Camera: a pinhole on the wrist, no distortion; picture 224 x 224 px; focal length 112.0 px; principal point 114.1 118.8 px. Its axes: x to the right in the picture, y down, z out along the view. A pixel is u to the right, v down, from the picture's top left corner.
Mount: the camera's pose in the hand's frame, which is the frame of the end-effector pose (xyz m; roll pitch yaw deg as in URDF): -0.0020 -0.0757 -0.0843 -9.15 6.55 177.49
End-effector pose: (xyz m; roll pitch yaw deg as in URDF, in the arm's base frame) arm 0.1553 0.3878 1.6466 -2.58 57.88 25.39
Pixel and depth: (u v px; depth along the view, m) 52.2 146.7 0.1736
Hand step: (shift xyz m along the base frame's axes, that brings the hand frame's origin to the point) 0.1705 -0.0797 -0.0090
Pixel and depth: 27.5 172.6 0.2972
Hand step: 0.3730 -0.1137 -0.0398
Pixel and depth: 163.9 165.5 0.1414
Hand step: 0.0593 -0.1391 0.0939
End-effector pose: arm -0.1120 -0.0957 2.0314 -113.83 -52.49 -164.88
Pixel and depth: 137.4 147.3 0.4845
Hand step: 0.2860 -0.3758 -0.0688
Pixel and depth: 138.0 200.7 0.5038
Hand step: 0.4935 -0.4026 0.0605
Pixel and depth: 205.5 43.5 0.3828
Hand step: 0.0784 -0.2038 -0.4256
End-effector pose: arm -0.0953 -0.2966 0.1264 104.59 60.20 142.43
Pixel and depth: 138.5 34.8 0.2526
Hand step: 0.1368 0.1470 0.0838
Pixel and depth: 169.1 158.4 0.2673
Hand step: 0.2832 -0.1022 0.0277
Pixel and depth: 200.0 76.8 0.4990
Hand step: 0.4455 0.1502 0.3536
